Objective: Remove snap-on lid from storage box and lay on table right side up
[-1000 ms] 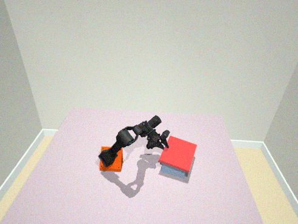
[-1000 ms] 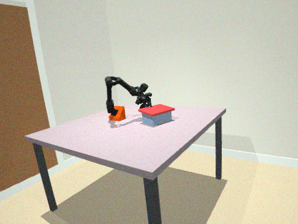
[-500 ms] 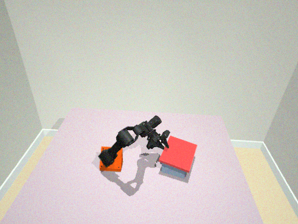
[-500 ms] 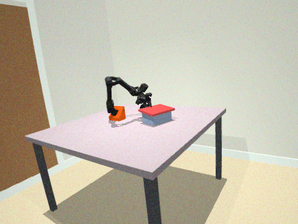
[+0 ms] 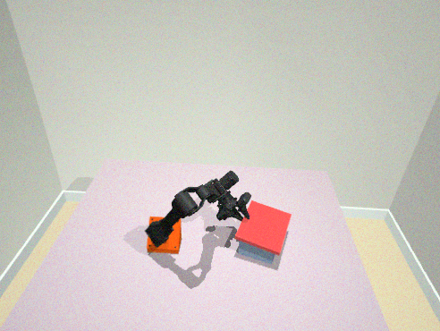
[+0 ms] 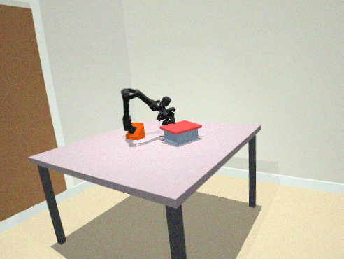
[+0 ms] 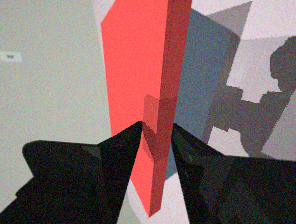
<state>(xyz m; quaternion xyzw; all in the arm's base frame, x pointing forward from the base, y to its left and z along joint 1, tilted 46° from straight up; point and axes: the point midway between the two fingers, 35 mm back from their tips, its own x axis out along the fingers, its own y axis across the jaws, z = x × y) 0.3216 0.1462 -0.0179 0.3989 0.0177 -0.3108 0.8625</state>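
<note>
Now: the red lid 8 cm ahead of my gripper tip and 2 cm to the right of it. From my gripper tip the other things lie so: storage box 7 cm ahead, 6 cm below, 1 cm to the right.
</note>
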